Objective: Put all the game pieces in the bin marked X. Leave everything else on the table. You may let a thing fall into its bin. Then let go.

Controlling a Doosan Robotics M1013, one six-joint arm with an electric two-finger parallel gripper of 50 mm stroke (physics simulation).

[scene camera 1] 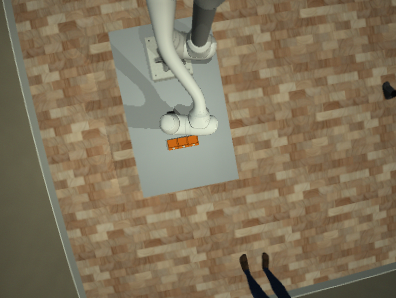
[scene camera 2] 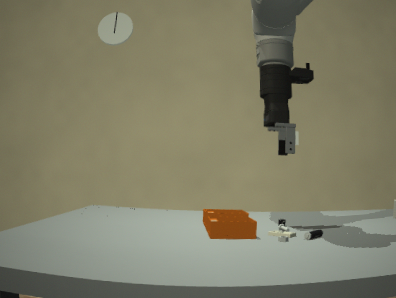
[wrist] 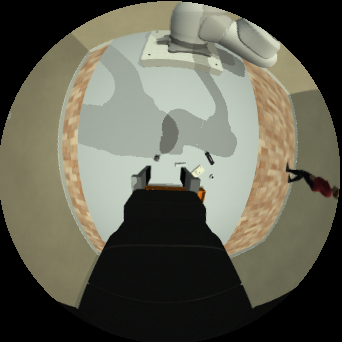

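Pixels of known places: gripper, fingertip midpoint: point(scene camera 2: 286, 154) point(wrist: 165, 172); arm's base, link origin: point(wrist: 186, 43).
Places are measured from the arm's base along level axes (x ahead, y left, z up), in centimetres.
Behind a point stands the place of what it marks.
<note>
A small dark die point(scene camera 2: 282, 222) {x 51.4, y -17.3, z -4.3 cm} point(wrist: 156, 157) {x 50.9, y -17.9, z -3.7 cm} lies on the table, left of the other small things in the wrist view. A cream domino point(scene camera 2: 275, 233) {x 59.1, y -4.9, z -4.8 cm} point(wrist: 198, 171) {x 57.6, y -4.3, z -4.6 cm} lies to the right, between a thin pale screw point(wrist: 180, 164) {x 54.3, y -10.5, z -4.4 cm} and a black battery point(scene camera 2: 314, 234) {x 54.0, y 1.3, z -4.3 cm} point(wrist: 209, 158) {x 53.3, y -0.2, z -4.0 cm}. A small nut point(scene camera 2: 283, 239) {x 60.6, y 1.6, z -4.8 cm} point(wrist: 211, 176) {x 60.1, y 0.7, z -4.6 cm} lies beside the domino. The orange three-part bin row point(scene camera 1: 183, 142) {x 65.9, y -15.6, z -4.6 cm} point(scene camera 2: 232, 230) {x 68.4, y -3.5, z -3.7 cm} point(wrist: 202, 194) {x 66.3, y -3.3, z -3.7 cm} is largely hidden behind the gripper in the wrist view; its X label is not readable. My gripper point(scene camera 2: 285, 149) {x 52.2, y -15.2, z 11.5 cm} point(wrist: 165, 172) {x 52.2, y -15.2, z 11.5 cm} is open and empty, high above the table, hidden under the arm in scene camera 1.
The grey table point(scene camera 1: 190, 172) {x 91.8, y -19.4, z -5.3 cm} point(scene camera 2: 125, 250) {x 87.5, y 6.6, z -5.3 cm} point(wrist: 107, 190) {x 61.1, y -40.8, z -5.3 cm} carries the robot's base plate point(scene camera 1: 150, 57) {x -4.9, y -15.3, z 0.6 cm} point(wrist: 150, 56) {x 10.9, y -15.9, z 0.0 cm} at its far end in the wrist view. The arm's shadow falls across the table. A person point(wrist: 321, 186) stands on the floor beyond the table's right side in the wrist view.
</note>
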